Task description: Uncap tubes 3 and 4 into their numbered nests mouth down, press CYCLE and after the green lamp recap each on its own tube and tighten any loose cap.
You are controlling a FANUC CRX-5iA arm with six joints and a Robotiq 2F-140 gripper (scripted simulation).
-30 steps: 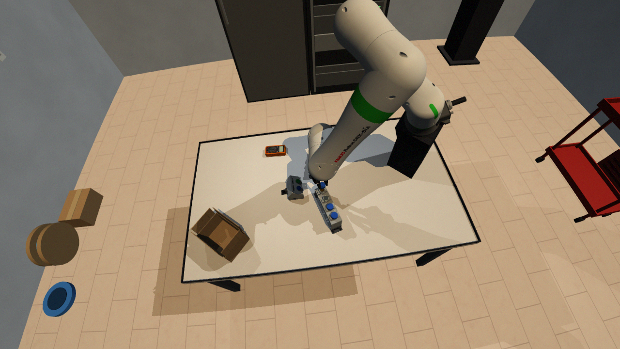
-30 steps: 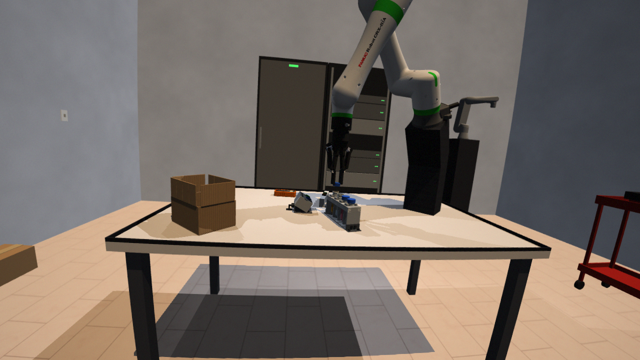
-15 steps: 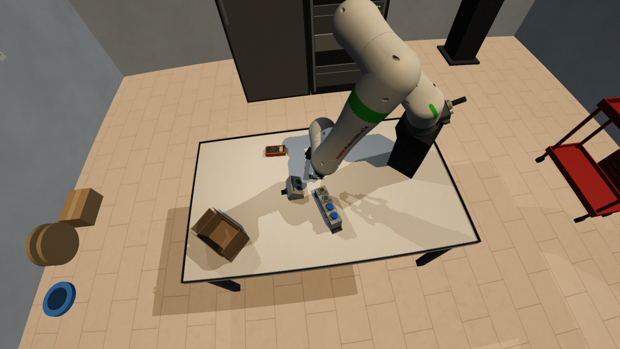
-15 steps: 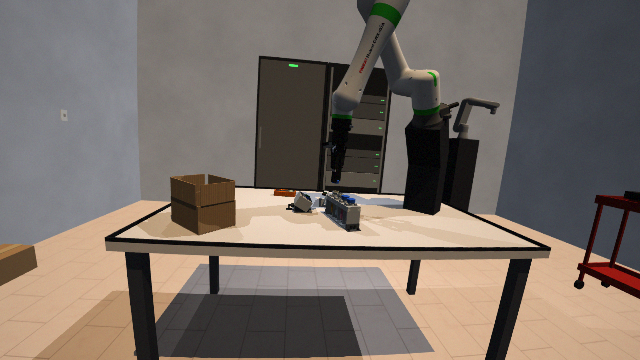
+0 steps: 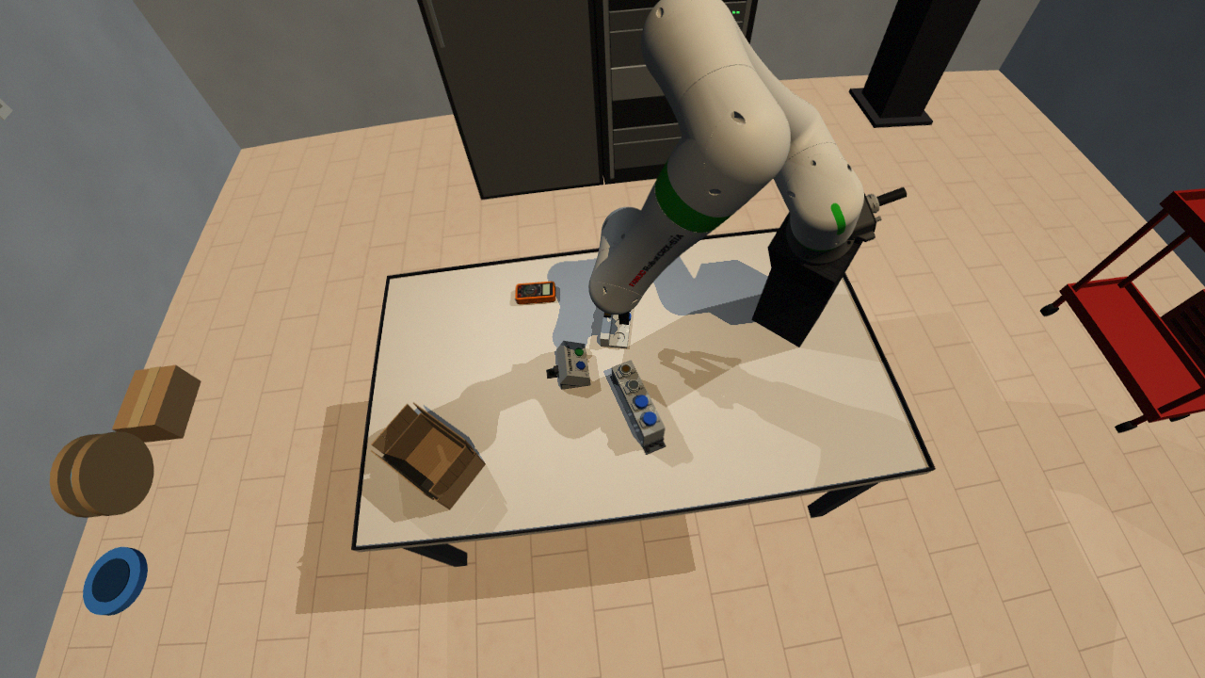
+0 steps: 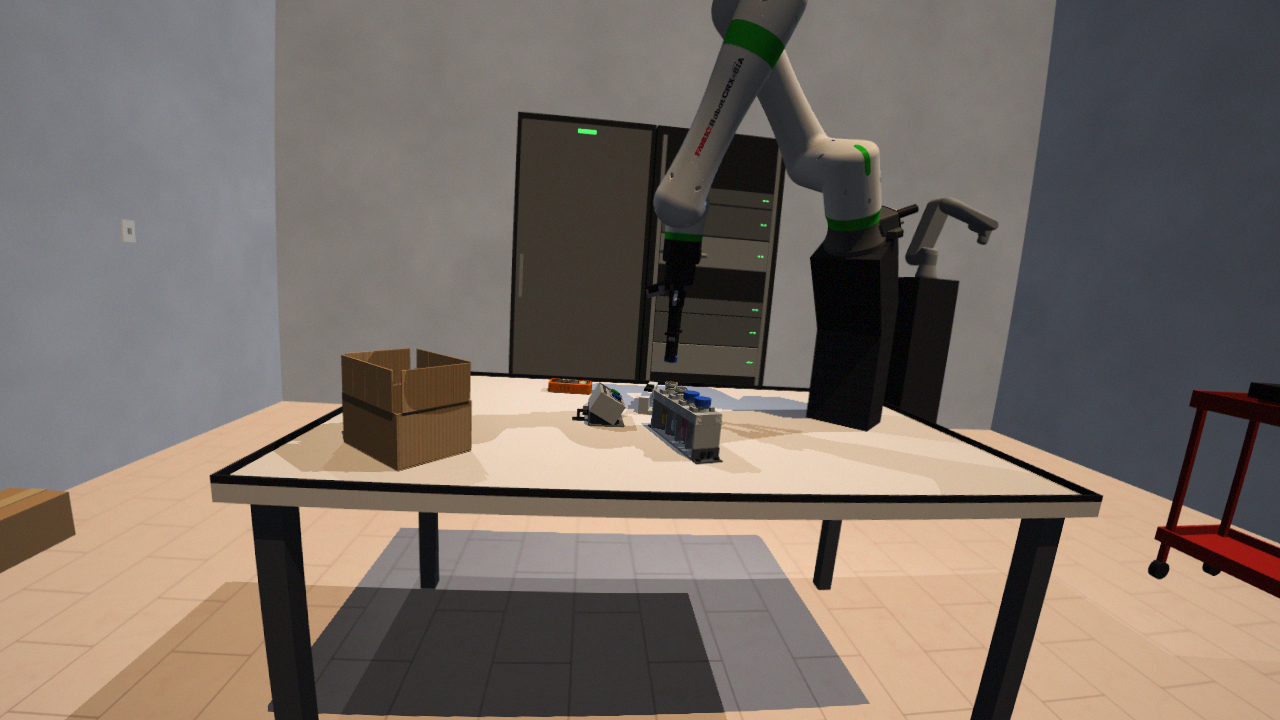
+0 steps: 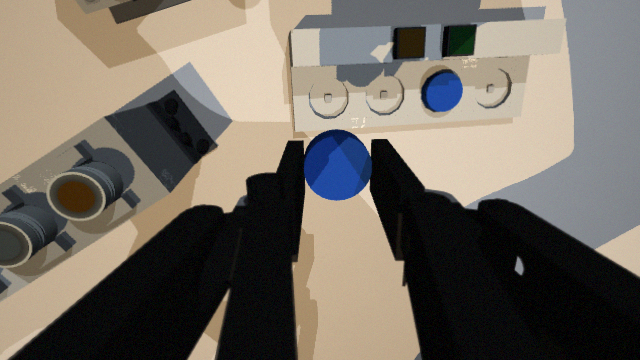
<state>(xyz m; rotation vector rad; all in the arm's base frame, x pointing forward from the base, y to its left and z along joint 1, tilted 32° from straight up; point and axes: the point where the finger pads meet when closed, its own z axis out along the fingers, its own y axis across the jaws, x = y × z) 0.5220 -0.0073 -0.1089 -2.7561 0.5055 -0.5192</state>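
My hand is 14 cm short of the blue cycle key, 12 cm above it and 9 cm to the right of it. From my hand the other things lie so: key housing: 16 cm ahead, 13 cm below, 6 cm to the left; green ready key: 14 cm ahead, 12 cm below, 4 cm to the left; blue cap: 17 cm below, 13 cm to the right, 1 cm behind.
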